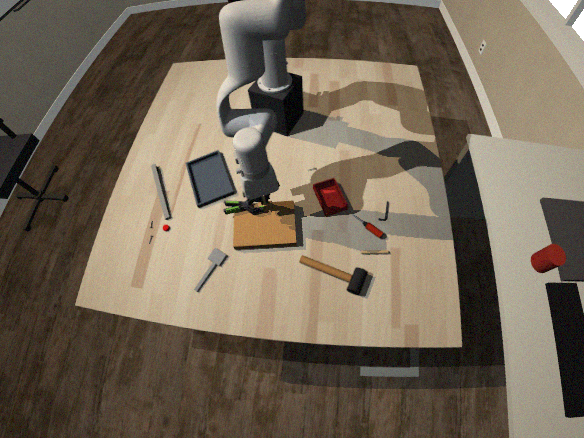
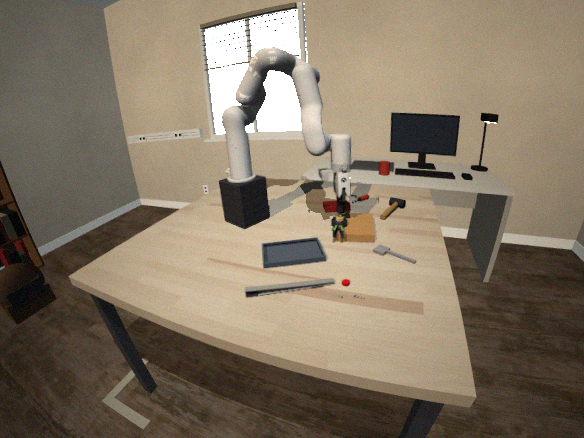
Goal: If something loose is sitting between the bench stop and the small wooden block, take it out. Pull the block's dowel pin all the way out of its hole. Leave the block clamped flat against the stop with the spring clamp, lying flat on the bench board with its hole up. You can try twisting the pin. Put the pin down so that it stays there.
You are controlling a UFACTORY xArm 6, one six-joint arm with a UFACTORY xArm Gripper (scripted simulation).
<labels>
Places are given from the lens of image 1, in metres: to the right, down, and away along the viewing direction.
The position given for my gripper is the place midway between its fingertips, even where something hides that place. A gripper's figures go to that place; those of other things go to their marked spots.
my gripper (image 1: 264, 200): -0.09, -0.06, 0.95
grey tray (image 1: 208, 175): -0.31, -0.16, 1.09
red bin (image 1: 333, 201): 0.14, -0.06, 1.02
mallet (image 1: 356, 281): 0.19, 0.18, 0.85
The marked spots on the grey tray and the red bin are 0.47 m apart.
</labels>
